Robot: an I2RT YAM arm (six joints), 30 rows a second.
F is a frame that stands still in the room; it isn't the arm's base.
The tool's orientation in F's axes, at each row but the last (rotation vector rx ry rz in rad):
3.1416, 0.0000, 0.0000
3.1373, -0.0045, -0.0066
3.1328, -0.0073, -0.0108
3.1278, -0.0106, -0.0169
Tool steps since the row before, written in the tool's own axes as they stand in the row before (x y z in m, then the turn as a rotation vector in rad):
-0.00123, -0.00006, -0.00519, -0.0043, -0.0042, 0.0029
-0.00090, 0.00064, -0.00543, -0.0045, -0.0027, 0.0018
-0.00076, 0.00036, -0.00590, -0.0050, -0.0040, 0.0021
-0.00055, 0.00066, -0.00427, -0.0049, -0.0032, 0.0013
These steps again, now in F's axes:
-0.00123, 0.00006, 0.00519, -0.0043, 0.0042, -0.0029
-0.00088, -0.00061, 0.00544, -0.0045, 0.0027, -0.0018
-0.00072, -0.00030, 0.00591, -0.0050, 0.0040, -0.0021
-0.00051, -0.00060, 0.00428, -0.0049, 0.0032, -0.0013

